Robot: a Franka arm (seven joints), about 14 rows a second.
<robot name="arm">
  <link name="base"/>
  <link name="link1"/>
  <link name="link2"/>
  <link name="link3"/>
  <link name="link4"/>
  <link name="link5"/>
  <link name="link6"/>
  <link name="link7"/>
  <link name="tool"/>
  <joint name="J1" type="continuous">
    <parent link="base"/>
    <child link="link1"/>
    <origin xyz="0 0 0.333" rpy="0 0 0"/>
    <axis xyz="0 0 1"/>
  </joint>
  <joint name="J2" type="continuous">
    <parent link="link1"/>
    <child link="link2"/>
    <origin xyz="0 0 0" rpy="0 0 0"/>
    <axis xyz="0 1 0"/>
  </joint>
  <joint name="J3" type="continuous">
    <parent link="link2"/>
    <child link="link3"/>
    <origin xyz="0 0 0.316" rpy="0 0 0"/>
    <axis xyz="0 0 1"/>
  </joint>
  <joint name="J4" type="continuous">
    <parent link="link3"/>
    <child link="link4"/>
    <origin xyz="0.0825 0 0" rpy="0 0 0"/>
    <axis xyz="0 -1 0"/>
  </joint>
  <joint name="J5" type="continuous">
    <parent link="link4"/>
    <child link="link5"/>
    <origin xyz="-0.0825 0 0.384" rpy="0 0 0"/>
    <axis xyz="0 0 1"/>
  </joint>
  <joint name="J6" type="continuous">
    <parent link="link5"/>
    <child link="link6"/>
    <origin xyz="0 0 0" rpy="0 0 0"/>
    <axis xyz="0 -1 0"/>
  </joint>
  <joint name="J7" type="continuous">
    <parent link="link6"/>
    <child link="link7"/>
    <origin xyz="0.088 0 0" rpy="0 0 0"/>
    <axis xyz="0 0 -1"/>
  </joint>
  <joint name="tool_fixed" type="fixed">
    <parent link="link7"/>
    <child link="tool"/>
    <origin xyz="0 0 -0.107" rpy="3.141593 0 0"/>
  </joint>
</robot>
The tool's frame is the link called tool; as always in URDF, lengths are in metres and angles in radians. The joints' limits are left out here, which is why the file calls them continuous.
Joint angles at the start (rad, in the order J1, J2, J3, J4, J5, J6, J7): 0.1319 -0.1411 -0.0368 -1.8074 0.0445 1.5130 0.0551
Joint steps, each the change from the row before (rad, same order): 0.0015 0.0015 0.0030 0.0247 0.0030 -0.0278 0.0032; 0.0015 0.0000 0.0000 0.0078 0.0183 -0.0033 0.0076; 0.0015 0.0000 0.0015 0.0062 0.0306 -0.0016 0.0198; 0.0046 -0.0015 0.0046 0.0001 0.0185 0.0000 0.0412; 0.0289 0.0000 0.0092 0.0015 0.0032 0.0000 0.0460; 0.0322 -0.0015 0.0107 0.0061 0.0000 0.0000 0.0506; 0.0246 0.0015 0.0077 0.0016 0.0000 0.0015 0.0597; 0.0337 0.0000 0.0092 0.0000 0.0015 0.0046 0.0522; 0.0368 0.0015 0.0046 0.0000 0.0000 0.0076 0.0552; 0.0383 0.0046 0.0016 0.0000 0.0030 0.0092 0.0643; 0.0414 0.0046 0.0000 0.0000 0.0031 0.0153 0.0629; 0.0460 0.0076 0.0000 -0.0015 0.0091 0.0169 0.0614
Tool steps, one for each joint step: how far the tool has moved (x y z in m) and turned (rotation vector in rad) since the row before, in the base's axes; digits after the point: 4 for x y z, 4 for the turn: -0.0015 0.0026 0.0087 0.0017 0.0049 0.0024; -0.0002 0.0028 0.0035 0.0174 -0.0023 -0.0071; -0.0003 0.0050 0.0030 0.0275 -0.0001 -0.0183; -0.0012 0.0067 0.0010 0.0114 0.0041 -0.0324; -0.0030 0.0194 0.0007 -0.0053 0.0033 -0.0074; -0.0043 0.0212 0.0035 -0.0082 -0.0030 -0.0069; -0.0032 0.0160 0.0001 -0.0102 0.0034 -0.0267; -0.0054 0.0211 0.0003 -0.0070 -0.0001 -0.0092; -0.0052 0.0201 -0.0002 -0.0075 -0.0018 -0.0139; -0.0049 0.0197 -0.0016 -0.0058 0.0013 -0.0247; -0.0054 0.0204 -0.0011 -0.0028 -0.0043 -0.0226; -0.0068 0.0233 -0.0031 0.0023 0.0012 -0.0173
